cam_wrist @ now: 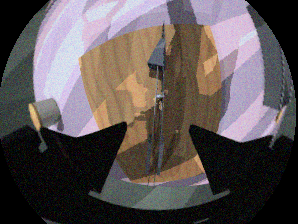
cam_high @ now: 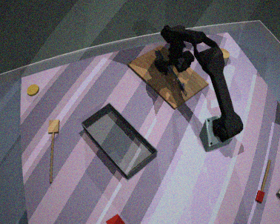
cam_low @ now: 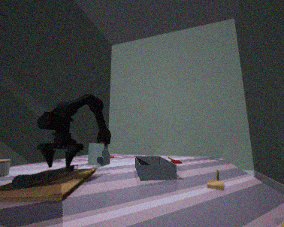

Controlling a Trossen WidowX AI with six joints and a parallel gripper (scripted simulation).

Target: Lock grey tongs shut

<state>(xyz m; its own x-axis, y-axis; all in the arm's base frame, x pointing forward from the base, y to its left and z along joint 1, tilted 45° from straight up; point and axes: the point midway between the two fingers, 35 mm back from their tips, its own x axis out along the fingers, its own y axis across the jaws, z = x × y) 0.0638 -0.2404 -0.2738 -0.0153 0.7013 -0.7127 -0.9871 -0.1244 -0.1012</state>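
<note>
Now: gripper tip 2 cm short of the wooden board, 4 cm to the left of it and 4 cm above it. Also, from my gripper tip: round pot: 31 cm behind, 6 cm to the right, 1 cm below; red-headed tool: 19 cm behind, 65 cm to the left, 4 cm below; roasting tin: 33 cm ahead, 27 cm to the left, 2 cm below.
</note>
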